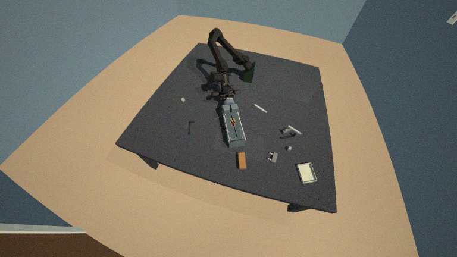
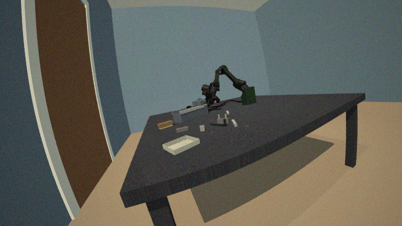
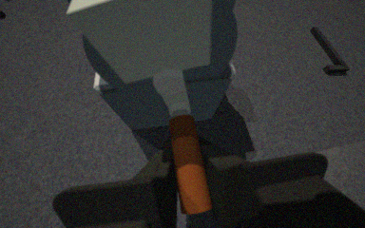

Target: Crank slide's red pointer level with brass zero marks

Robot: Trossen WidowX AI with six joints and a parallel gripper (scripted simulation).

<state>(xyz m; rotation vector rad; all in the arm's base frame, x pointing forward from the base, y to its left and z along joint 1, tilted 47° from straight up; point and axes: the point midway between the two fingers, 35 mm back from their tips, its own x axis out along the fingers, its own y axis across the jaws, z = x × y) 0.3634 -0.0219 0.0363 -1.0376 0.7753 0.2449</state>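
My gripper tip is 3 cm below the orange crank handle, 2 cm past it and 1 cm to the left of it. From my gripper tip the other things lie so: crank 4 cm above; then red pointer 15 cm ahead, 11 cm to the left, 5 cm above; then orange block 31 cm ahead, 22 cm to the left, 2 cm below.
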